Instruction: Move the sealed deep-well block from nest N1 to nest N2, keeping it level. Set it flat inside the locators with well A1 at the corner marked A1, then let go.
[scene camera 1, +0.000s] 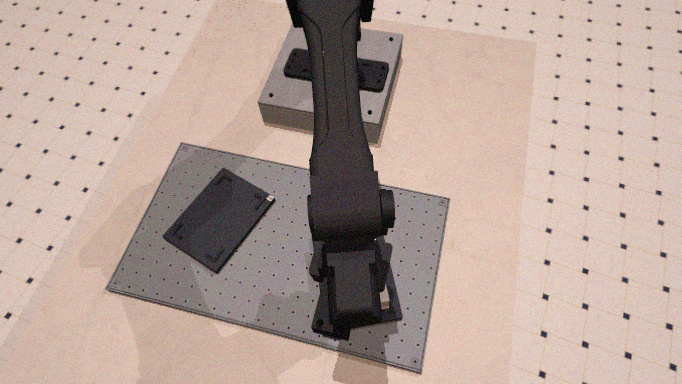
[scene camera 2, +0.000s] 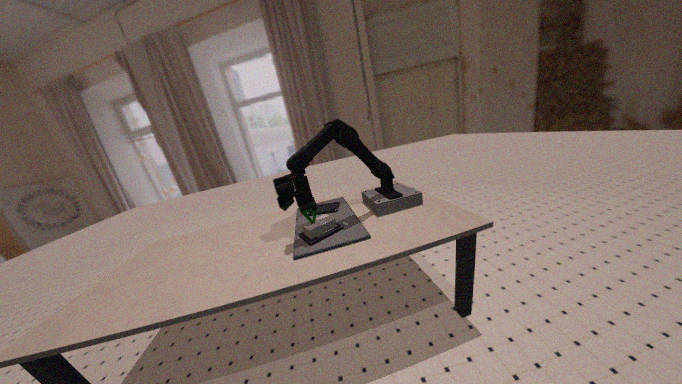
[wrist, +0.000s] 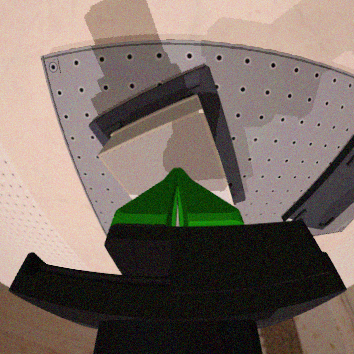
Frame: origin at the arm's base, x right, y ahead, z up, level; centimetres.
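Where they show: gripper, fingertip midpoint: (scene camera 2: 313, 223) (wrist: 176, 174); arm's base at its link origin: (scene camera 2: 387, 192).
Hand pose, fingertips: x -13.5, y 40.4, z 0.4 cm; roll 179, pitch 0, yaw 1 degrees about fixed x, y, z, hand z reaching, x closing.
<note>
Each offset is from my fingertips to the top centre of the thing. "pt": to the spot under its first point. Level surfaces: height alone.
The pale sealed block @(dx +0.3, dy -2.2, dz +0.1 cm) (scene camera 1: 384, 300) (scene camera 2: 320, 228) (wrist: 150, 155) sits in a dark nest (scene camera 1: 395, 311) (wrist: 226, 150) at the right of the plate in scene view 1, mostly hidden there by the arm. The other dark nest @(dx +25.8, dy -6.6, dz -3.5 cm) (scene camera 1: 215, 220) (scene camera 2: 328, 207) (wrist: 325, 190), at the left in scene view 1, is empty and has corner locators and a small white tag @(pt dx +18.2, dy -12.1, dz -4.1 cm) (scene camera 1: 270, 198) at one corner. My gripper (scene camera 2: 312, 221) (wrist: 176, 174) is shut with nothing between its green fingers. The fingertips are over the block; whether they touch it is unclear. Well A1 is not readable.
Both nests are on a grey perforated plate @(dx +13.4, dy -5.4, dz -5.2 cm) (scene camera 1: 280, 250) (scene camera 2: 355, 232) (wrist: 280, 107) on the pale table @(dz -6.6 cm) (scene camera 2: 200, 280). The arm's grey base block (scene camera 1: 290, 100) (scene camera 2: 407, 200) stands behind the plate in scene view 1.
</note>
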